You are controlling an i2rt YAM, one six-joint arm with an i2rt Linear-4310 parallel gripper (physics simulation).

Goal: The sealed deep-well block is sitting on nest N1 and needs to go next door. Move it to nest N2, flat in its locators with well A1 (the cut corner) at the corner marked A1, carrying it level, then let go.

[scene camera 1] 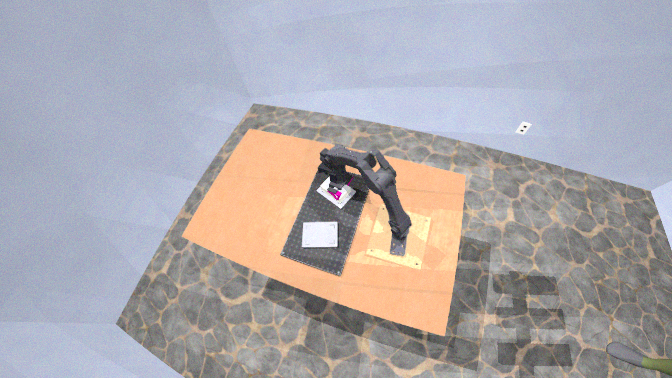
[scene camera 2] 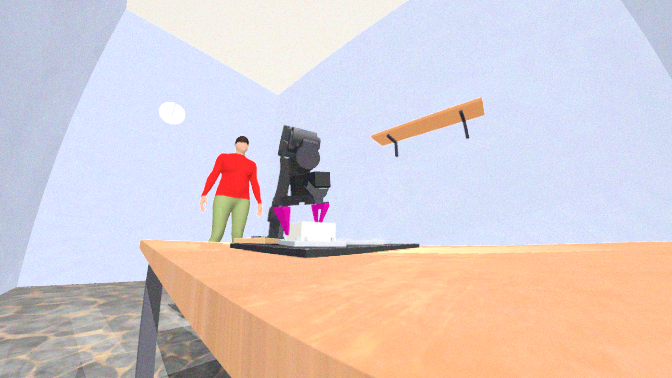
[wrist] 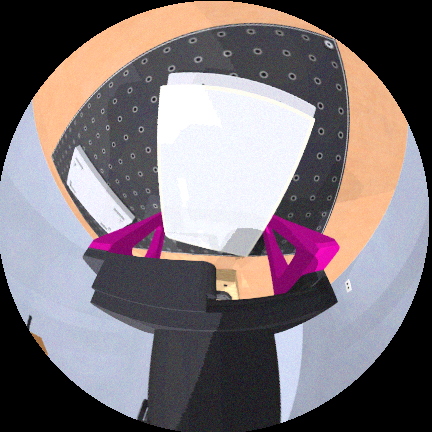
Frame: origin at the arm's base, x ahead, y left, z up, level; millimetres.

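Seen in the pictures: gripper, fingertip midpoint: [scene camera 1: 342, 192] [wrist: 213, 216]; arm's base, link origin: [scene camera 1: 399, 233] [scene camera 2: 275, 240].
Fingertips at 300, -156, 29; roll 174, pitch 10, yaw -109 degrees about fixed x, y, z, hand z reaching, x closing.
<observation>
Offsets run from my fingertips to a thing's top centre, as dx, dy, dz. Level surfaces: height alone.
The white sealed block @[+36, -18, +21] [scene camera 1: 345, 193] [scene camera 2: 312, 231] [wrist: 225, 155] sits level on nest N1 @[+36, -18, -11] [scene camera 1: 341, 205] [scene camera 2: 300, 243] [wrist: 185, 78], a pale plate at the far end of the black board. My gripper [scene camera 1: 343, 189] [scene camera 2: 303, 227] [wrist: 213, 216] is open, pointing down, with its magenta fingers low on either side of the block. In the wrist view both fingertips are beside the block's near part. Nest N2 @[+64, +221, -15] [scene camera 1: 320, 234] [scene camera 2: 367, 242] [wrist: 97, 195], a light plate with corner locators, bears no block. The cut corner and the A1 marks are too unclear to make out.
The black perforated board [scene camera 1: 310, 255] [scene camera 2: 360, 250] [wrist: 237, 42] carries both nests on the wooden table @[dz -46] [scene camera 1: 225, 200] [scene camera 2: 450, 300]. The arm's base stands on a pale wooden plate [scene camera 1: 375, 250] beside the board. A person [scene camera 2: 234, 175] in a red top stands behind the table.
</observation>
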